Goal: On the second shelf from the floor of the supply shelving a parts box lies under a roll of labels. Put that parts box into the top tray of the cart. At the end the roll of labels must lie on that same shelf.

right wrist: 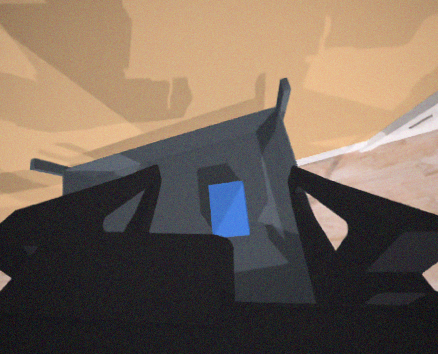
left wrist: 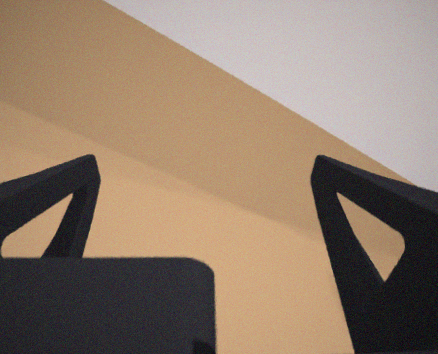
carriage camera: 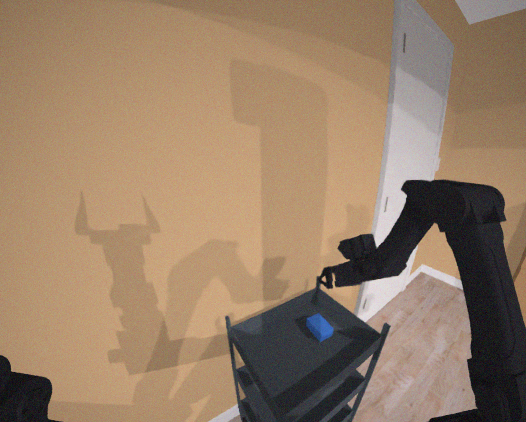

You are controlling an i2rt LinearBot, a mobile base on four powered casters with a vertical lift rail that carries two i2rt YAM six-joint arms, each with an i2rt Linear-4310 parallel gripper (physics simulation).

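Frame: origin at the left arm's base, x back, y right, z up, level; centimetres.
Seen in the pictures: left gripper, between the fingertips: (left wrist: pixel 207 167); right gripper, between the fingertips: (right wrist: pixel 224 173) (carriage camera: pixel 329 279).
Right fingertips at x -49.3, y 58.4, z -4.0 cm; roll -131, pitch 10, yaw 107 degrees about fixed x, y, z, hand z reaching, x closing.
A point is followed by its place in that frame.
The blue parts box (carriage camera: pixel 320 327) @[x -44.8, y 56.0, z -23.1 cm] (right wrist: pixel 229 209) @[x -46.8, y 56.6, z -23.2 cm] shows within the cart's top tray (carriage camera: pixel 265 355) @[x -37.2, y 35.1, z -27.2 cm] (right wrist: pixel 175 200) @[x -45.1, y 44.9, z -27.2 cm], toward the back right in the carriage view, with a dark shadow beside it. Whether it rests flat on the tray floor is hard to tell. My right gripper (carriage camera: pixel 325 279) @[x -49.3, y 58.4, z -4.0 cm] (right wrist: pixel 224 173) @[x -49.3, y 58.4, z -4.0 cm] is open and empty, above the tray near its back corner post and apart from the box. My left gripper (left wrist: pixel 207 167) @[x -2.7, y 0.8, z 44.2 cm] is open and empty, facing the wall and ceiling. The supply shelving and the roll of labels do not show.
The dark cart's corner posts (carriage camera: pixel 370 362) @[x -37.3, y 75.6, z -36.5 cm] (right wrist: pixel 283 97) @[x -64.5, y 60.3, z -17.0 cm] rise above the tray rim, and lower trays sit beneath. An orange wall (carriage camera: pixel 175 125) @[x -43.4, y 13.4, z 46.8 cm] stands behind the cart. A white door (carriage camera: pixel 412 135) @[x -110.8, y 128.3, z 48.8 cm] stands behind my right arm (carriage camera: pixel 480 280) @[x -9.6, y 64.9, z 24.4 cm]. Wooden floor (carriage camera: pixel 415 340) @[x -83.1, y 148.2, z -93.4 cm] lies right of the cart.
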